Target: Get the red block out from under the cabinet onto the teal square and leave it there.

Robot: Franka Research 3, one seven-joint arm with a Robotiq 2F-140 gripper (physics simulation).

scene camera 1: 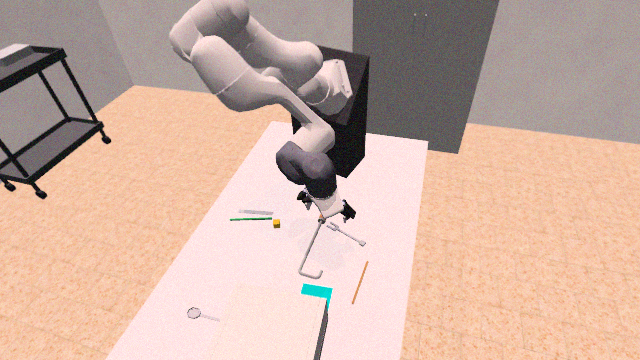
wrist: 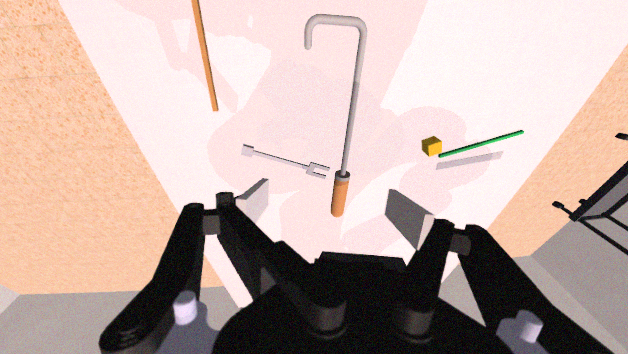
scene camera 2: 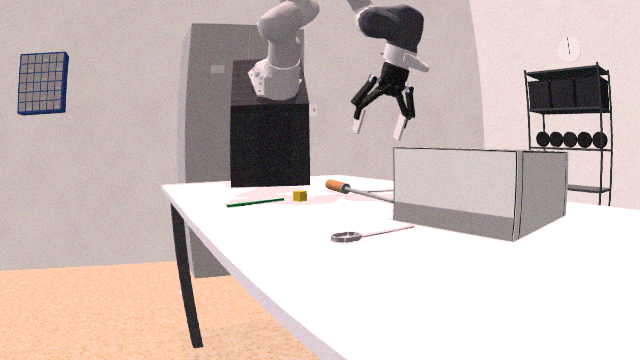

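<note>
My gripper is open and empty, pointing down high above the table. In the wrist view the orange handle of a grey hooked rod shows between and below the fingers. The rod lies flat on the table, its hooked end towards the cabinet. The white box-like cabinet stands at the near end of the table in scene camera 1. The teal square shows partly beside the cabinet's edge, the rest hidden behind it. The red block does not show in any view.
A fork-like tool and an orange stick lie on one side of the rod. A yellow cube and a green stick lie on the other. A ring-ended tool lies by the cabinet.
</note>
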